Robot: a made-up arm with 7 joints.
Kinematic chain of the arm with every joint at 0, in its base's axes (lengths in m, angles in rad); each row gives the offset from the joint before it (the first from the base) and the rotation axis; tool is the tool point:
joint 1: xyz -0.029 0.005 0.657 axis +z
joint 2: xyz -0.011 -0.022 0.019 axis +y
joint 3: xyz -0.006 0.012 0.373 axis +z
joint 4: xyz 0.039 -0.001 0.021 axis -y
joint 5: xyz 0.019 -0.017 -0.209 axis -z
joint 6: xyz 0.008 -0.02 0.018 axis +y
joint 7: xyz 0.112 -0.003 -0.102 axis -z
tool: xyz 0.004 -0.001 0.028
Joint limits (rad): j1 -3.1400..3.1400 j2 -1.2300..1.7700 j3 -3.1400..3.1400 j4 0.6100..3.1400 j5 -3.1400..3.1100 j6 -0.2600..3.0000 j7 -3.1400..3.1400
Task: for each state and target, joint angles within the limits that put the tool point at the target. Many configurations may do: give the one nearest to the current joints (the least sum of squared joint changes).
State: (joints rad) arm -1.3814 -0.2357 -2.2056 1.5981 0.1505 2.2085 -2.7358
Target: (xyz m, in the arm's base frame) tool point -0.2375 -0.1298 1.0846
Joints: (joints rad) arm -0.9791 0.4296 -2.1098 1.9135 0.2083 2.2771 -2.7379
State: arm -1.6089 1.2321 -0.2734 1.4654 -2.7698 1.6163 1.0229
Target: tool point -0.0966 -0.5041 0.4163
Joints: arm -1.5234 1.4311 -0.1897 1.5302 -2.7851 1.6014 1.0208
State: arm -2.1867 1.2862 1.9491 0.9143 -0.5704 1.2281 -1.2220
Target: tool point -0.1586 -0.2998 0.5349
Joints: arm -2.8304 1.5079 1.2273 1.0072 -0.6481 1.4387 -1.2226
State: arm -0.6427 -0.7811 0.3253 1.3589 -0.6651 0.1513 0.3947
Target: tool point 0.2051 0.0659 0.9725
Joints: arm -0.5945 -0.2778 0.5597 0.7343 -0.7955 0.3548 0.3890
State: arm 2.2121 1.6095 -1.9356 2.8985 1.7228 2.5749 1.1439
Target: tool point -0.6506 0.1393 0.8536
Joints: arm 3.0460 1.2032 -1.8895 3.0697 1.8342 1.9469 1.1215
